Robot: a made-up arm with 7 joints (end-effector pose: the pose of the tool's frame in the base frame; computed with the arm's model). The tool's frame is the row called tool. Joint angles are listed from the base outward.
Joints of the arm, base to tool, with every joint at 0 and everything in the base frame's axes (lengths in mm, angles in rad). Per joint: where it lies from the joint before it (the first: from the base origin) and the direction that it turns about. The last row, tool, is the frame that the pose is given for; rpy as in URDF.
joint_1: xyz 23 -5 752 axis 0 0 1
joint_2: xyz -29 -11 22 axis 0 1 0
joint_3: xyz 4 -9 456 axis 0 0 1
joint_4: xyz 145 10 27 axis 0 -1 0
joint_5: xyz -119 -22 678 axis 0 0 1
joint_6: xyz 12 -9 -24 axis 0 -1 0
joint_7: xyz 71 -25 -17 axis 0 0 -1
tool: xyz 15 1 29 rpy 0.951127 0.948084 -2.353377
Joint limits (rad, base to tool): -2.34..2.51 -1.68..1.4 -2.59..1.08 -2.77..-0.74 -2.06..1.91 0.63..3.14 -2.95..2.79
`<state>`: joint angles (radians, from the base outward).
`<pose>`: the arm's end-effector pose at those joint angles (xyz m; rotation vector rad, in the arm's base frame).
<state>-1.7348 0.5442 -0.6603 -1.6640 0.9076 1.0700 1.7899</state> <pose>-0.6637 -0.7009 0.8284 1.3767 -0.2140 -0.0513</pose>
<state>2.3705 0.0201 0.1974 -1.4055 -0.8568 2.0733 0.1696</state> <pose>-0.6508 0.4576 1.5291 1.7133 1.2143 0.2217</pose>
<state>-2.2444 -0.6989 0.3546 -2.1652 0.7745 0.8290 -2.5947</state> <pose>-0.0549 -0.4952 1.3524 2.2948 0.1233 -1.1732</pose>
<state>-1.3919 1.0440 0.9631 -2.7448 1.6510 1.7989 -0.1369</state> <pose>0.3969 0.0712 0.4181 0.6864 -0.8541 1.2737</pose>
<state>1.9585 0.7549 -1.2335 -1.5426 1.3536 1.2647 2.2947</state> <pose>0.5771 0.8387 0.9959 0.2640 1.6790 1.9333</pose>
